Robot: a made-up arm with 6 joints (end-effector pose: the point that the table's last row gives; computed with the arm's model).
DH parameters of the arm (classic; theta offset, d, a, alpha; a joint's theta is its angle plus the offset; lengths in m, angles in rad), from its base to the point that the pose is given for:
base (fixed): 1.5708 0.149 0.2 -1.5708
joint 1: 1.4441 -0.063 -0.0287 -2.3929
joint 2: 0 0.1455 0.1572 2.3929
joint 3: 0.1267 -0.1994 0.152 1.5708
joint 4: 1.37 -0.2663 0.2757 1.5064
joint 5: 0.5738 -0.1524 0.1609 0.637
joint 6: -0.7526 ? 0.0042 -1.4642
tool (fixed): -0.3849 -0.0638 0 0
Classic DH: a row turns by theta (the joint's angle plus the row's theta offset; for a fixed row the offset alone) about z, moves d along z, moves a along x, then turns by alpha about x.
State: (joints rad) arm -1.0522 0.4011 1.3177 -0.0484 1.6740 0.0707
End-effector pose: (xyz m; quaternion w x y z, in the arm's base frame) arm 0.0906 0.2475 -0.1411 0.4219 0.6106 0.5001 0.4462
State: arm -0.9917 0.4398 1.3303 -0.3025 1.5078 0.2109
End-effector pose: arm 0.0926 0.2348 -0.2324 0.5230 0.5268 0.4951 0.4515
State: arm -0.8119 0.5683 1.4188 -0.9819 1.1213 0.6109
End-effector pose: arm 0.2326 0.0737 -0.4343 0.7931 0.2724 0.3913 0.3790
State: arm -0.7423 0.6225 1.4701 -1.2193 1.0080 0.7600
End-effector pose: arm 0.3154 -0.0256 -0.4514 0.8677 0.1735 0.3185 0.3400
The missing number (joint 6, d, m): 0.193
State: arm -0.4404 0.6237 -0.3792 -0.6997 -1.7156 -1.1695
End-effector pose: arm 0.4947 0.3912 -0.3792 0.0580 0.7383 -0.6592 0.1301
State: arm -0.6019 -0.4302 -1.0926 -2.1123 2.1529 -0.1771
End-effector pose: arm 0.3499 0.5340 -0.2589 0.5519 0.4109 -0.4807 0.5436
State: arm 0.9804 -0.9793 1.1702 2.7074 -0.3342 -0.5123
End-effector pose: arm 0.7210 0.0321 0.1351 0.2490 0.9409 0.2282 0.0239
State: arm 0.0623 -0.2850 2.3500 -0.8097 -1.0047 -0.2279
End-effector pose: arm 0.2705 0.2554 0.5822 0.6689 0.1965 -0.1828 0.6932
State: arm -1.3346 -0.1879 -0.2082 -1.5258 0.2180 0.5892
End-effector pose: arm 0.3015 0.9340 -0.3652 0.6896 0.3441 0.1368 0.6224
